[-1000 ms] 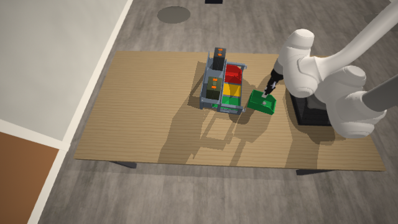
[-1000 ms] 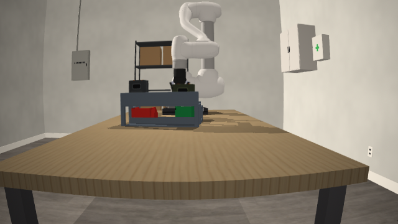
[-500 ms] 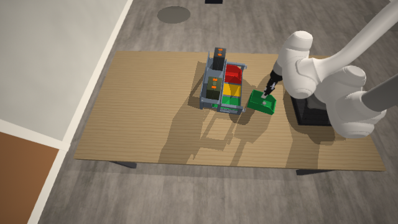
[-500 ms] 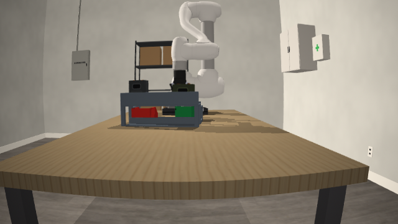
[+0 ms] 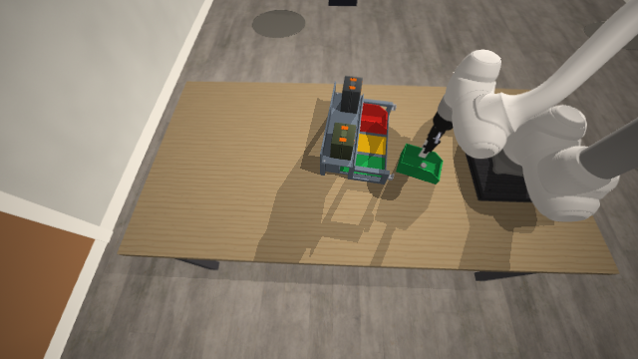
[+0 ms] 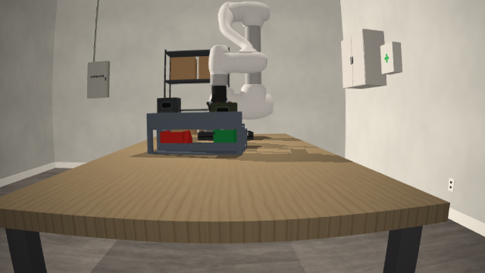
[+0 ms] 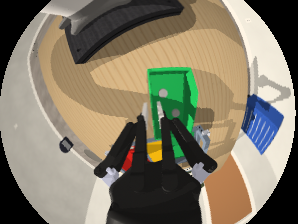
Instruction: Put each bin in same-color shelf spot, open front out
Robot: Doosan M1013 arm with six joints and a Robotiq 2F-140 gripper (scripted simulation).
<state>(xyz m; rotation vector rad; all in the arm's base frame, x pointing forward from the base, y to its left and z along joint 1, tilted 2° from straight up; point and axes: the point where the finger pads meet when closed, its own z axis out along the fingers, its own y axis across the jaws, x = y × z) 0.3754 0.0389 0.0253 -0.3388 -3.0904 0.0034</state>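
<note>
The green bin is 1 cm ahead of my hand, 5 cm to the left of it and 4 cm below it. Also, from my hand: red bin: 24 cm ahead, 16 cm to the right, 3 cm below.
</note>
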